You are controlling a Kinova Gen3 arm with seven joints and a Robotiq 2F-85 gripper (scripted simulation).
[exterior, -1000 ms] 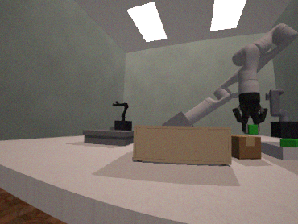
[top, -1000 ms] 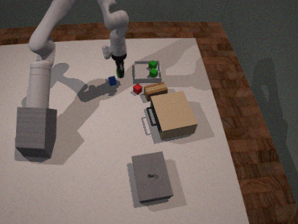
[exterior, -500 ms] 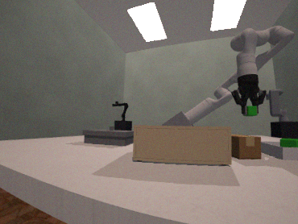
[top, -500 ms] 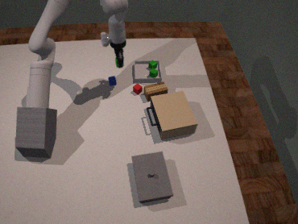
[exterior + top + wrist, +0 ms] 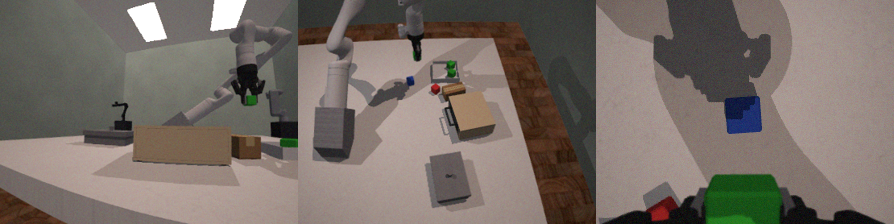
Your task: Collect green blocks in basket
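Right now the basket is 170 mm below my hand, 150 mm ahead of it and 60 mm to the left of it. Also, from my hand: blue block 170 mm below, 50 mm behind, 10 mm to the right; cardboard box 180 mm ahead, 150 mm below, 100 mm to the right; red block 170 mm below, 90 mm ahead, 80 mm to the right.
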